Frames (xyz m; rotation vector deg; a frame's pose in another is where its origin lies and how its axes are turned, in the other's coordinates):
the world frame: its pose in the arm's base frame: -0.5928 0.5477 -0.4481 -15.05 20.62 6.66
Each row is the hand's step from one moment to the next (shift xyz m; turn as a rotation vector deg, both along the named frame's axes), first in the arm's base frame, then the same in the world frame.
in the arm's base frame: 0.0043 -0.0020 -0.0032 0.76 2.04 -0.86
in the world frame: 0.0050 -0.0019 -0.0020 1.15 2.04 0.04
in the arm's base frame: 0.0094 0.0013 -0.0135 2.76 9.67 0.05
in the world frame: 0.0137 0.0029 -0.0087 3.18 8.83 3.61
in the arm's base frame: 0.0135 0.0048 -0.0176 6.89 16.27 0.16
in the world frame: 0.0192 0.0066 -0.0101 7.42 14.48 6.89
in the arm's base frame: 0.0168 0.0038 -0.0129 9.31 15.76 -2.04
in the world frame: 0.0205 0.0040 -0.0050 10.43 14.12 5.57
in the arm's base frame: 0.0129 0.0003 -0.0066 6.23 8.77 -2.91
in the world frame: 0.0144 -0.0002 -0.0016 7.42 8.10 1.85
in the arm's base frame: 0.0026 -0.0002 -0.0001 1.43 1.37 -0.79
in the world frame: 0.0024 -0.0006 0.0007 1.71 1.27 0.14
